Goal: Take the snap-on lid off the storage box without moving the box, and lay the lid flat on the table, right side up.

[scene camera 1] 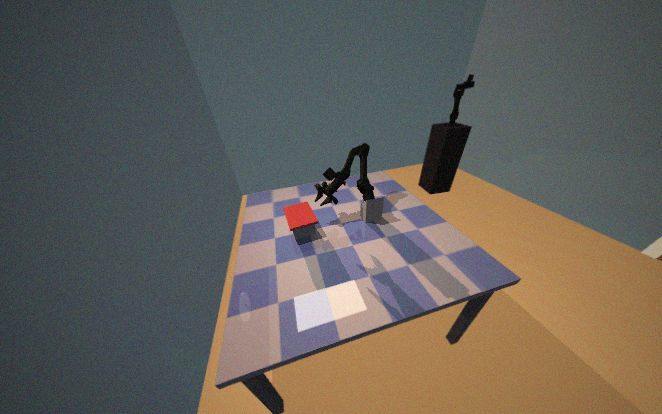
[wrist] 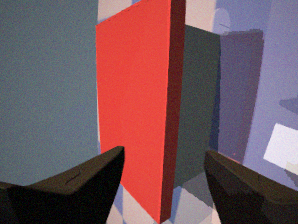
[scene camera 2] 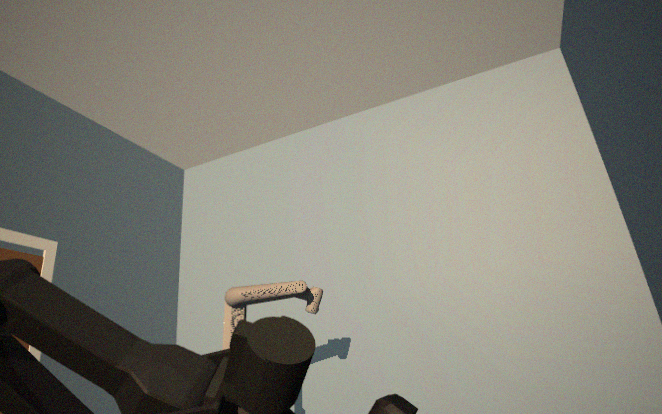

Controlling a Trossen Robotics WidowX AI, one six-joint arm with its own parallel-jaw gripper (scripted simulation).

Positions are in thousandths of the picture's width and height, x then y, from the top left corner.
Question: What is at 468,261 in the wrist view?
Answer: A red lid.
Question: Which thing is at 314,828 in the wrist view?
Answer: The gripper.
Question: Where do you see a grey storage box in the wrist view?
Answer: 676,217
